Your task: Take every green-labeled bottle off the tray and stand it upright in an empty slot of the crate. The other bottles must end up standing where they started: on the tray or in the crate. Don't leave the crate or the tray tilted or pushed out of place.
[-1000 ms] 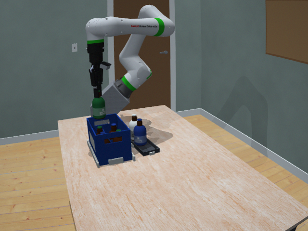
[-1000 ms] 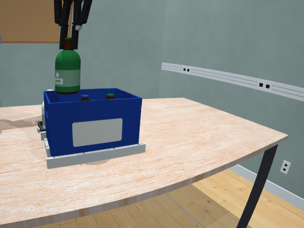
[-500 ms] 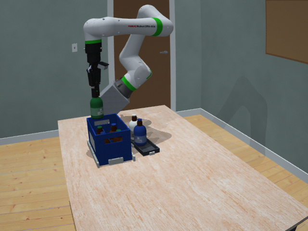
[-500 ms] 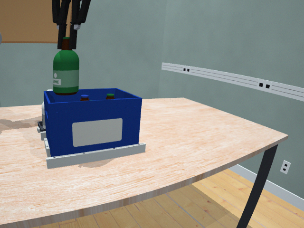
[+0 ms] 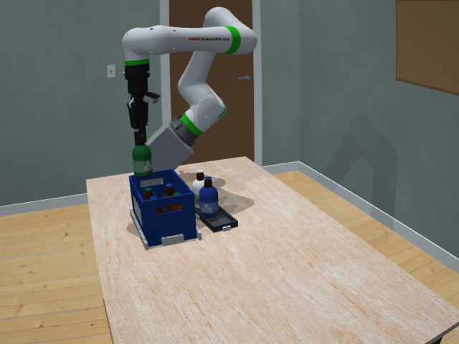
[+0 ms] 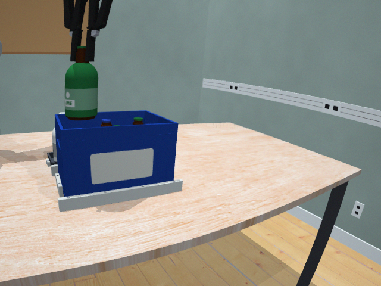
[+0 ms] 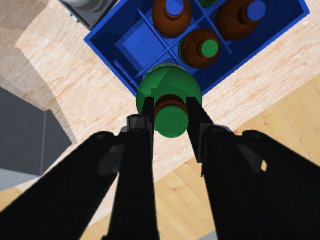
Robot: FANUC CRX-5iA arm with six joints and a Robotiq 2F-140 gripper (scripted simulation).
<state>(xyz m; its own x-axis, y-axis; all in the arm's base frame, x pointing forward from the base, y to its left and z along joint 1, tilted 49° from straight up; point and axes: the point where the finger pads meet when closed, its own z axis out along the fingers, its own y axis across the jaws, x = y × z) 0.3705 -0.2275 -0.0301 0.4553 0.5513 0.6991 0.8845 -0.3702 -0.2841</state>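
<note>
My hand is 80 mm above the green-labeled bottle. From my hand the other things lie so: white-labeled bottle 260 mm below, 230 mm to the left, 70 mm behind; blue-labeled bottle 260 mm below, 250 mm to the left, 10 mm ahead; blue crate 260 mm below, 80 mm ahead, 60 mm to the left.
</note>
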